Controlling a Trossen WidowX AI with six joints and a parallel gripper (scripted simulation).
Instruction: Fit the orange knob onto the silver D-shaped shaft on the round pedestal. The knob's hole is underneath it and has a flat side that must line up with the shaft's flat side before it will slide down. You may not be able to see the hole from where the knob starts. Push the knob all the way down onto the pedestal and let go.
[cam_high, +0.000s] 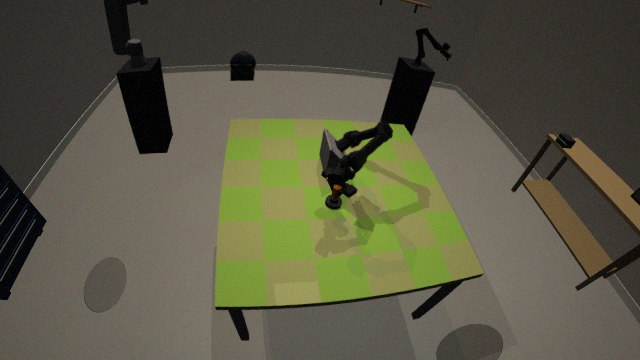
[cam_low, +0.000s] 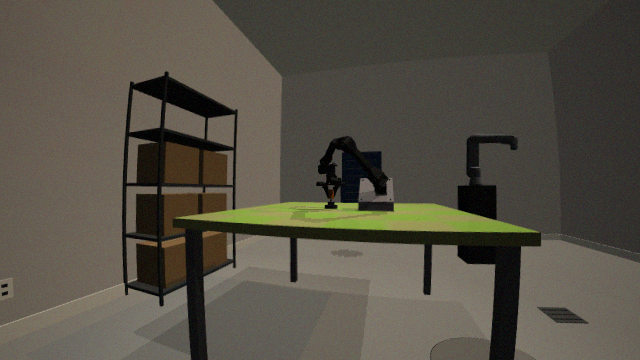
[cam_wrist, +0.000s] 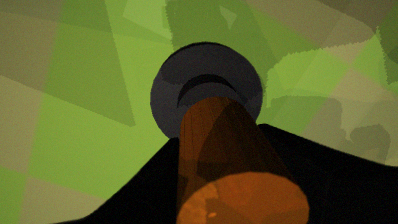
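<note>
Now: the orange knob 30 mm above my gripper tip. The rest, counted from my gripper tip: round pedestal 40 mm below.
</note>
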